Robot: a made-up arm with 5 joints. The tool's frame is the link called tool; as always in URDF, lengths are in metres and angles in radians.
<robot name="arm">
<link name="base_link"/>
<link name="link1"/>
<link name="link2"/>
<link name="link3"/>
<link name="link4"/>
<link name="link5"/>
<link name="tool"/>
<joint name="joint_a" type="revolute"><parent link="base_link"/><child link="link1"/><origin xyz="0.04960 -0.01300 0.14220" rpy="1.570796 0.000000 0.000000"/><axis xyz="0 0 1"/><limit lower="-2.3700" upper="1.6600"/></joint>
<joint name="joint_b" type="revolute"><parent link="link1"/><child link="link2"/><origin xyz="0.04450 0.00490 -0.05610" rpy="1.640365 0.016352 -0.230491"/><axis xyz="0 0 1"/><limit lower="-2.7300" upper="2.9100"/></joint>
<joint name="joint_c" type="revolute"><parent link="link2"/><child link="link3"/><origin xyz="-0.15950 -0.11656 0.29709" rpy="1.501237 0.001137 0.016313"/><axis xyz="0 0 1"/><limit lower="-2.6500" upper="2.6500"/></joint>
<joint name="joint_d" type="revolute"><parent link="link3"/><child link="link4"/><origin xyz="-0.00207 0.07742 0.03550" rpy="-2.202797 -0.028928 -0.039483"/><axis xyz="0 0 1"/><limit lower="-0.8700" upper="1.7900"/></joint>
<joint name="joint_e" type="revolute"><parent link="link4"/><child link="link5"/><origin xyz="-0.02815 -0.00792 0.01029" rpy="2.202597 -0.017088 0.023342"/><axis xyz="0 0 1"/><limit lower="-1.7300" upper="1.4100"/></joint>
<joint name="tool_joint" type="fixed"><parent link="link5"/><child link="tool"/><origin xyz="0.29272 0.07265 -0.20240" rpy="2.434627 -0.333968 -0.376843"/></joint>
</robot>
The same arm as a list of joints. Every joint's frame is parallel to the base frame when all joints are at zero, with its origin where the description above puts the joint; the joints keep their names.
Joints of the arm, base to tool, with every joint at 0 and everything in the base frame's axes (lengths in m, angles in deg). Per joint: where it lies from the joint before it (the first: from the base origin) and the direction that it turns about. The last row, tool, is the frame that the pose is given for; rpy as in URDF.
joint_a: origin 0.0496 -0.013 0.1422 axis 0 -1 0
joint_b: origin 0.0445 0.0561 0.0049 axis -0.229009 0.069503 -0.97094
joint_c: origin -0.2233 0.1343 -0.2437 axis 0 1 0
joint_d: origin -0.0197 0.0355 -0.0749 axis -0.136403 -0.590513 -0.795417
joint_e: origin -0.0301 -0.0005 -0.0074 axis 0 1 0
tool: origin 0.2736 -0.2024 -0.1269 rpy 45.97 -10.05 19.45
Joint limits (deg, base to tool): -135.79..95.11 -156.42..166.73 -151.83..151.83 -49.85..102.56 -99.12..80.79

